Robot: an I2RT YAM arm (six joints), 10 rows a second.
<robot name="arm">
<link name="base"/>
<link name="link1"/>
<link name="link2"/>
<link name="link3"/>
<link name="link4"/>
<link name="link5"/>
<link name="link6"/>
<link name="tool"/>
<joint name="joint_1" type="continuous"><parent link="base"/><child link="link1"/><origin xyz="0 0 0.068" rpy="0 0 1.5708"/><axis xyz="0 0 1"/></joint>
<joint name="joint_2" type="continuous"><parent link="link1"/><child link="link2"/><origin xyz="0.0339 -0.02 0.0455" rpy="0 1.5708 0"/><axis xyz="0 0 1"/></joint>
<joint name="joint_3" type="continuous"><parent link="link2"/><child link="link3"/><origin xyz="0 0.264 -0.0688" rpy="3.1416 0 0"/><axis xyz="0 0 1"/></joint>
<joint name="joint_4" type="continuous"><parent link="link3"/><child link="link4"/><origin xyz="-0.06 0.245 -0.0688" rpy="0 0 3.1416"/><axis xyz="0 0 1"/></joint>
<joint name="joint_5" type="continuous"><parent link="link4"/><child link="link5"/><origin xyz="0.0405 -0.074 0.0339" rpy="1.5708 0 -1.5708"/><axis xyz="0 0 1"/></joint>
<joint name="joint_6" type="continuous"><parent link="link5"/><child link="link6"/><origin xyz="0.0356 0 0.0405" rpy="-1.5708 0 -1.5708"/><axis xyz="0 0 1"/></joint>
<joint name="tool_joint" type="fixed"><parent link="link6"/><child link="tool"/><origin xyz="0 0 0" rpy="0 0 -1.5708"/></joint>
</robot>
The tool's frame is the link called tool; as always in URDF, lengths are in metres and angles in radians. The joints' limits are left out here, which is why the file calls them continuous.
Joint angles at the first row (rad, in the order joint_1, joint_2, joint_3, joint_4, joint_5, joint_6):
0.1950, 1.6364, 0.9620, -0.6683, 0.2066, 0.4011
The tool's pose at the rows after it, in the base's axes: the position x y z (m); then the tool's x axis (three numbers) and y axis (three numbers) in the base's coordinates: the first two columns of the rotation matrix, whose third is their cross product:
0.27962, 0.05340, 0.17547, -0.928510, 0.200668, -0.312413, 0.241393, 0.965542, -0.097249
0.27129, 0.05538, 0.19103, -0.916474, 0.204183, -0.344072, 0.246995, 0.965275, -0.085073
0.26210, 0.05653, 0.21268, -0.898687, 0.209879, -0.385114, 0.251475, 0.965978, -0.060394
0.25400, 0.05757, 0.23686, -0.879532, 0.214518, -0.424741, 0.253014, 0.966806, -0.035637
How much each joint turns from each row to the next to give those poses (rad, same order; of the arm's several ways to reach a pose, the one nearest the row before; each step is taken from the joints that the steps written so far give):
0.0215, -0.0474, -0.0063, -0.0206, 0.0177, 0.0166
0.0145, -0.0632, -0.0004, -0.0313, 0.0085, 0.0157
0.0124, -0.0761, 0.0140, -0.0432, 0.0026, 0.0135
0.0118, -0.0662, 0.0351, -0.0544, 0.0029, 0.0110

